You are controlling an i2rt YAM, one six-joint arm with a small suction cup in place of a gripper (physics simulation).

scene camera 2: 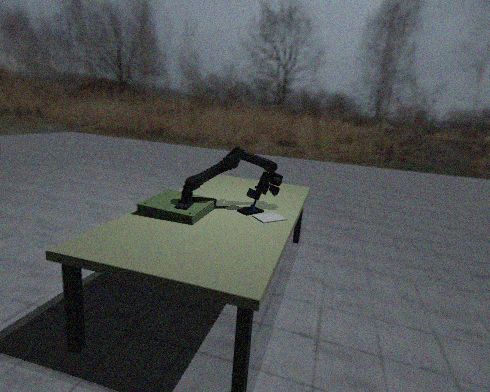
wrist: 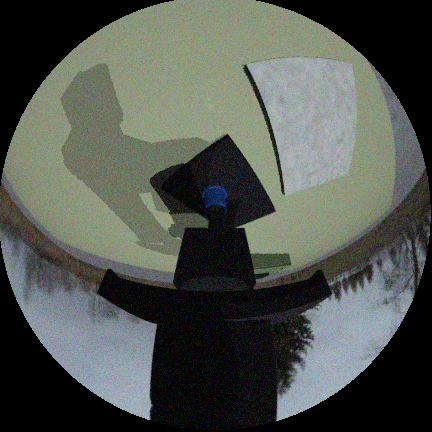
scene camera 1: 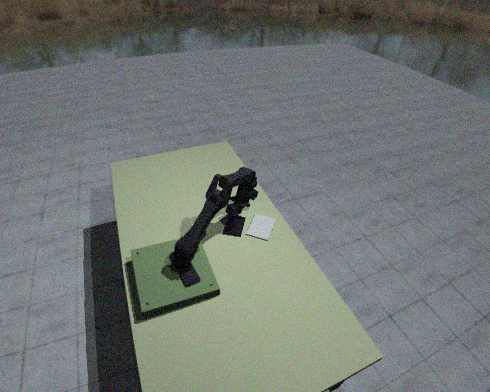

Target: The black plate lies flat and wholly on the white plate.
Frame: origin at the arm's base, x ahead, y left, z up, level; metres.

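Where they show: hand, its tool point: (scene camera 2: 251, 210) (wrist: 214, 192) (scene camera 1: 233, 223); arm's base, origin of its link: (scene camera 2: 186, 203) (scene camera 1: 184, 267).
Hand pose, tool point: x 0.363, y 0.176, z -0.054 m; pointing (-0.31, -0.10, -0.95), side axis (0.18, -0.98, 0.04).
Each offset is from my tool point to the top centre of the thing. Level surfaces: height alone.
The black plate @[0.005 m back, 0.016 m right, 0.007 m up] (scene camera 1: 233, 230) (scene camera 2: 246, 211) (wrist: 231, 171) is a small dark square, low at the table top, just left of the white plate @[0.119 m ahead, 0.096 m right, 0.002 m up] (scene camera 1: 261, 226) (scene camera 2: 269, 217) (wrist: 312, 120). The two plates sit side by side with a narrow gap and do not overlap. My blue suction cup (scene camera 1: 236, 221) (scene camera 2: 252, 208) (wrist: 214, 197) sits on the top face of the black plate, near its edge towards the arm. In the wrist view a dark shadow shows along the black plate's left side. I cannot tell if the plate touches the table.
The green table @[0.004 m down] (scene camera 1: 267, 311) (scene camera 2: 197, 253) carries the arm's raised green base block (scene camera 1: 154, 280) (scene camera 2: 166, 208) at the left. The white plate lies close to the table's right edge. Grey paving surrounds the table.
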